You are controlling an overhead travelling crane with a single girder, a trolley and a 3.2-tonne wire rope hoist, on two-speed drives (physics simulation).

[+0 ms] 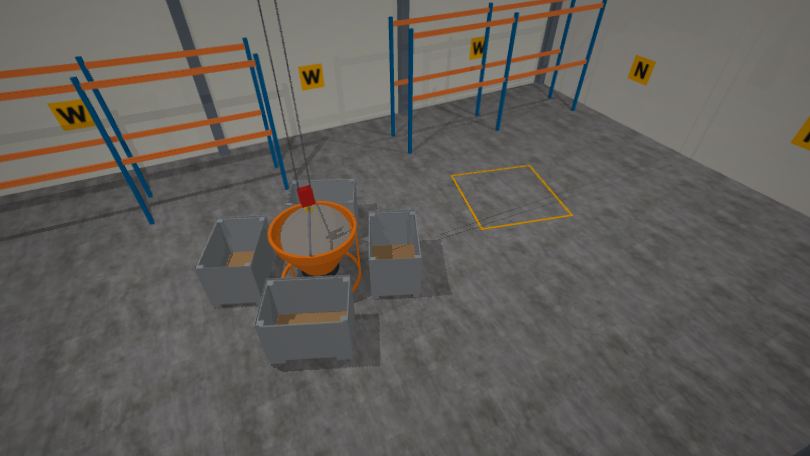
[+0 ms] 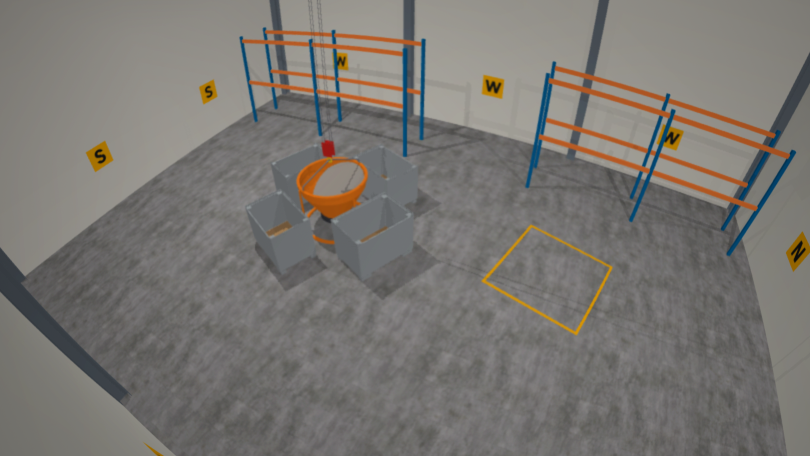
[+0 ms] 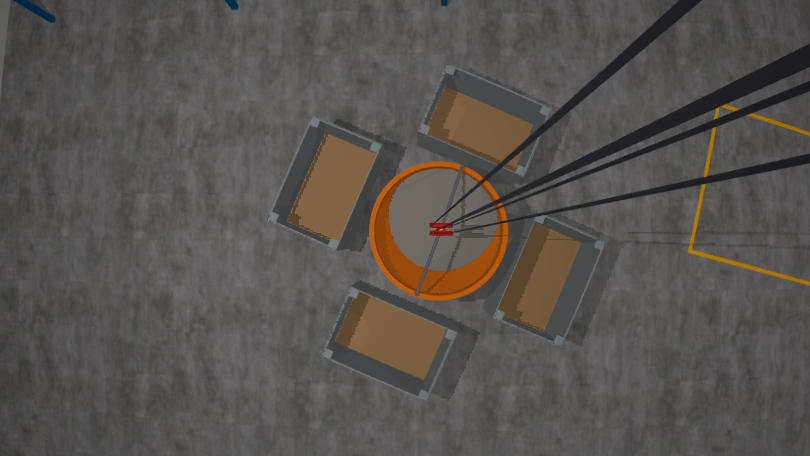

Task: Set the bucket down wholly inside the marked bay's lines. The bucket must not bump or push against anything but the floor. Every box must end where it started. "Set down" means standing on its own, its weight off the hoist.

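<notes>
The orange bucket [image 1: 317, 266] [image 2: 334, 205] [image 3: 453, 286] is upright among grey boxes, its wide rim above their tops. The hook [image 1: 308, 209] [image 2: 329, 159] [image 3: 438, 229] under the red block is on the bucket's bail, over the middle of the rim. Boxes mostly hide the bucket's base; I cannot tell if it touches the floor. The bay-side box [image 1: 395, 278] [image 2: 376, 246] [image 3: 544, 277] lies between the bucket and the yellow-lined bay [image 1: 466, 202] [image 2: 571, 246] [image 3: 697, 214]. The other boxes are the W-side box [image 1: 340, 191] [image 2: 403, 182] [image 3: 481, 127], S-side box [image 1: 235, 287] [image 3: 334, 186] and east box [image 1: 308, 342] [image 2: 286, 246] [image 3: 391, 337].
A blue and orange rack [image 1: 410, 113] [image 2: 651, 164] stands by the W wall beyond the bay. Another rack [image 1: 113, 147] [image 2: 405, 127] stands on the same wall behind the boxes. The N wall [image 1: 719, 124] is on the bay's far side.
</notes>
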